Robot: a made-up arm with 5 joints.
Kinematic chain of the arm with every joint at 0, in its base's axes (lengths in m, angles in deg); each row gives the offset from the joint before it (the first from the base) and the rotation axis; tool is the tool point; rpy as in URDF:
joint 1: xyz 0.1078 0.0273 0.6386 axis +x
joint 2: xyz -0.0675 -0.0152 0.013 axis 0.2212 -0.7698 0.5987
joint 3: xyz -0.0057 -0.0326 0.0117 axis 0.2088 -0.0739 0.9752
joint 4: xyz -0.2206 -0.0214 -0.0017 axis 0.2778 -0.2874 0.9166
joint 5: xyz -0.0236 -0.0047 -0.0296 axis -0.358 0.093 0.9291
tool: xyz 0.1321 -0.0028 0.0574 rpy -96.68 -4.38 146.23
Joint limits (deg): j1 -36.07..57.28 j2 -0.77..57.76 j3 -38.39..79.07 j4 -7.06..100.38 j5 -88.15..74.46
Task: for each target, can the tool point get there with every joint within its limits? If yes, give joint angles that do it. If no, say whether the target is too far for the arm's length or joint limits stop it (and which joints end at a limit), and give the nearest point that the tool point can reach.
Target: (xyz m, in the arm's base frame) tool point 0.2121 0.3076 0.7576
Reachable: no: joint limits stop it (at a limit: joint 2, joint 3, joint 4) | nearest point -0.0514 0.1654 0.6973 | short by 0.305 m
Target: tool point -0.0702 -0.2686 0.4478
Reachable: yes | joints 17.30 26.29 59.88 80.35 61.71
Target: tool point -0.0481 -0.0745 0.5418
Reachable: yes | joints 41.84 37.59 24.40 37.26 -8.15
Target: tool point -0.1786 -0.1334 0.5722
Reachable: yes | joints 12.96 13.80 46.60 28.82 59.95
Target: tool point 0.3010 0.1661 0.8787
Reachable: no: joint limits stop it (at a limit: joint 1, joint 2, joint 3) | nearest point 0.2499 -0.0408 0.7557 | short by 0.246 m
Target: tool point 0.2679 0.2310 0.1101
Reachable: no: too far | nearest point 0.1302 -0.0111 0.2614 | short by 0.317 m
